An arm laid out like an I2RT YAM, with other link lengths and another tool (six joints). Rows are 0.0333 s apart.
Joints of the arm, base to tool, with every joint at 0 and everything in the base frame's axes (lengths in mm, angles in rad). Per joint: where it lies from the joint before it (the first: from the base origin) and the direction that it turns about. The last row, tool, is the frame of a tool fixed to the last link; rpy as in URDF.
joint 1: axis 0 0 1 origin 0 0 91.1
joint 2: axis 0 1 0 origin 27.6 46.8 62.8
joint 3: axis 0 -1 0 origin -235 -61.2 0
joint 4: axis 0 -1 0 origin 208.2 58.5 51
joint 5: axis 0 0 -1 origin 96.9 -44.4 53.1
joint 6: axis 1 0 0 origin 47 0 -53.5
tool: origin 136 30 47 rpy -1.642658 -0.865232 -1.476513
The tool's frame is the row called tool.
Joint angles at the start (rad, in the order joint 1, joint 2, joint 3, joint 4, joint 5, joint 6): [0.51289, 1.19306, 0.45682, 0.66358, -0.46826, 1.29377]
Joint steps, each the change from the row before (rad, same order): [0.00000, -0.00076, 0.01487, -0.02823, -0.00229, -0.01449]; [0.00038, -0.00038, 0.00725, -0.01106, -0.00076, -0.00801]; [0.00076, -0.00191, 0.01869, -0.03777, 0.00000, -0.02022]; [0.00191, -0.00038, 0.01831, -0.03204, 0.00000, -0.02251]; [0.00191, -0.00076, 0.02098, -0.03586, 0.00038, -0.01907]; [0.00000, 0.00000, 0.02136, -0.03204, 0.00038, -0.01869]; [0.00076, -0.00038, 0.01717, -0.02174, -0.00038, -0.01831]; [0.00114, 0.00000, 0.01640, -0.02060, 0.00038, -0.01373]
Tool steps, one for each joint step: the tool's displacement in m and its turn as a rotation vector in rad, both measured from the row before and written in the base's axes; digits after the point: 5 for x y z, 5 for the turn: [0.00067, 0.00147, -0.00006, -0.01403, -0.00097, 0.00330]; [0.00018, 0.00078, 0.00077, -0.00604, -0.00364, 0.00176]; [0.00074, 0.00166, -0.00025, -0.01954, -0.00185, 0.00251]; [0.00035, 0.00211, 0.00069, -0.01889, -0.00709, 0.00416]; [0.00057, 0.00202, 0.00093, -0.01740, -0.00360, 0.00367]; [0.00104, 0.00137, 0.00190, -0.01547, -0.00628, 0.00193]; [0.00030, 0.00147, 0.00293, -0.01194, -0.01154, 0.00351]; [0.00039, 0.00135, 0.00258, -0.00955, -0.00779, 0.00260]
